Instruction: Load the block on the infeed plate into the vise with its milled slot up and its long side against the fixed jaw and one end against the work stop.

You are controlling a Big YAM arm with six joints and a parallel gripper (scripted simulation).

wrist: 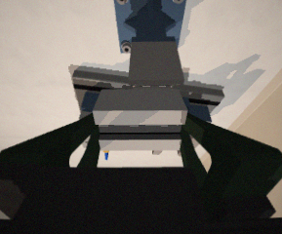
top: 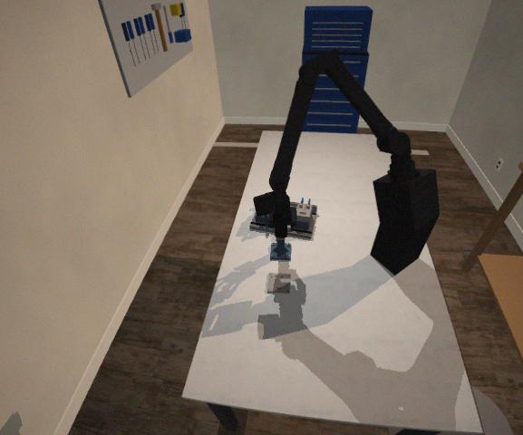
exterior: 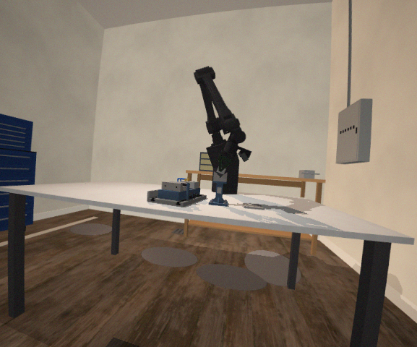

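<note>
The part lies right at my hand. From my hand the other things lie so: post 1 cm ahead, 11 cm below; then air cylinder rod 3 cm behind, 19 cm to the right, 9 cm below; then work stop rod 7 cm ahead, 17 cm to the right, 8 cm below.
</note>
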